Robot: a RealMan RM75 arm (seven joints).
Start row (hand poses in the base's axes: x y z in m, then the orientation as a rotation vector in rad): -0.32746, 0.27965, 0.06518, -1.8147, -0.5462, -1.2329
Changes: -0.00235, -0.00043, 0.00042, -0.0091, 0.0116, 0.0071; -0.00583, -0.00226, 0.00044, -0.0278, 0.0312, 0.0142; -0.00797, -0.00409, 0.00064, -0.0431, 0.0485, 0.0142; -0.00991, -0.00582, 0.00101, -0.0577, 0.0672, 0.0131; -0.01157, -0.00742, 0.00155, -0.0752, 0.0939, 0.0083; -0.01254, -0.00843, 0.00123, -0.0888, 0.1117, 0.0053; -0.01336, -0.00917, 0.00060, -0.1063, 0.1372, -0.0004; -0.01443, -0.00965, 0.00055, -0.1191, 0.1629, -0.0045; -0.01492, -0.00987, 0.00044, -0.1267, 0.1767, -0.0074; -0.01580, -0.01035, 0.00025, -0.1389, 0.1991, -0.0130; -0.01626, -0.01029, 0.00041, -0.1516, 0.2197, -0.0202
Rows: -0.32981, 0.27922, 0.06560, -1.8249, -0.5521, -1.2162; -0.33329, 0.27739, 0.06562, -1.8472, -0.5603, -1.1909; -0.33543, 0.27556, 0.06582, -1.8687, -0.5613, -1.1727; -0.33737, 0.27383, 0.06619, -1.8908, -0.5601, -1.1537; -0.33903, 0.27223, 0.06673, -1.9209, -0.5531, -1.1287; -0.34000, 0.27122, 0.06641, -1.9423, -0.5498, -1.1115; -0.34082, 0.27048, 0.06578, -1.9718, -0.5425, -1.0877; -0.34189, 0.27000, 0.06573, -1.9965, -0.5330, -1.0630; -0.34238, 0.26978, 0.06562, -2.0106, -0.5278, -1.0499; -0.34326, 0.26930, 0.06543, -2.0337, -0.5183, -1.0292; -0.34372, 0.26936, 0.06559, -2.0570, -0.5088, -1.0110
